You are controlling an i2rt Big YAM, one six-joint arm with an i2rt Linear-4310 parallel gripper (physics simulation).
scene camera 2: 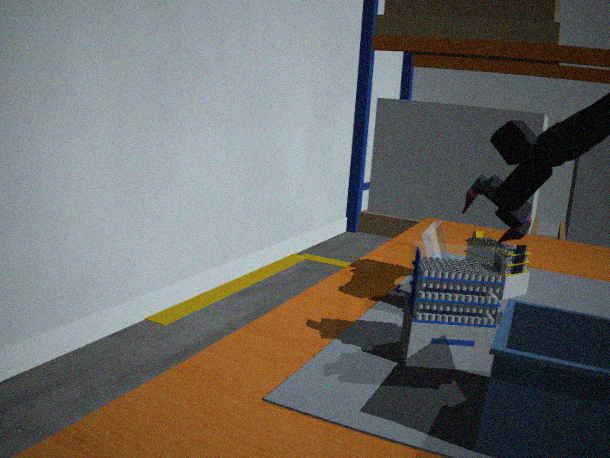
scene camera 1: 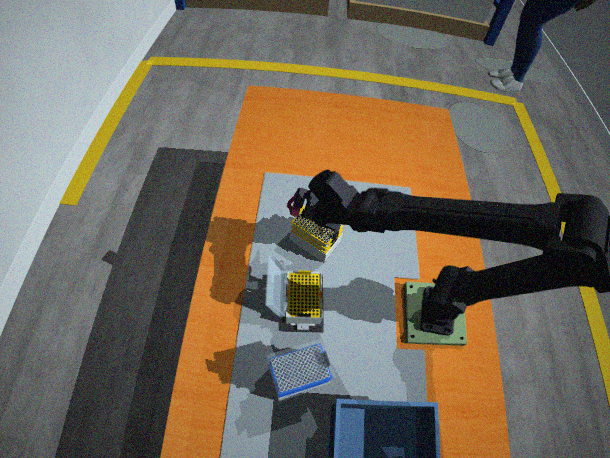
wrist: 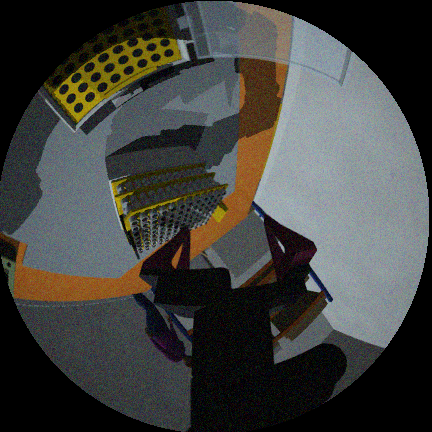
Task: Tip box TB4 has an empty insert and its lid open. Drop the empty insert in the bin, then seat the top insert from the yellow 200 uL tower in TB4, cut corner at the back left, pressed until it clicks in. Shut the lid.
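Observation:
Tip box TB4 (scene camera 1: 304, 319) stands mid-mat with a yellow insert (scene camera 1: 304, 295) (wrist: 120, 65) in it, its holes without tips. Its clear lid (scene camera 1: 274, 290) (scene camera 2: 434, 241) (wrist: 220, 30) stands open on the left side in scene view 1. The yellow 200 uL tower (scene camera 1: 316, 236) (scene camera 2: 516, 285) stands beyond TB4, turned at an angle, with several tip-filled inserts stacked; the top insert (wrist: 175, 215) shows in the wrist view. My gripper (scene camera 2: 482, 226) (wrist: 225, 223) is open and empty, tilted above the yellow tower. In scene view 1 the arm partly hides the tower. The cut corners are not clear.
A blue tower (scene camera 1: 300, 370) (scene camera 2: 457, 295) of tip inserts stands on the near side of TB4. The blue bin (scene camera 1: 387, 401) (scene camera 2: 550, 361) is at the near right. The arm's green base plate (scene camera 1: 412, 335) is to the right. A person (scene camera 1: 530, 45) stands beyond the table.

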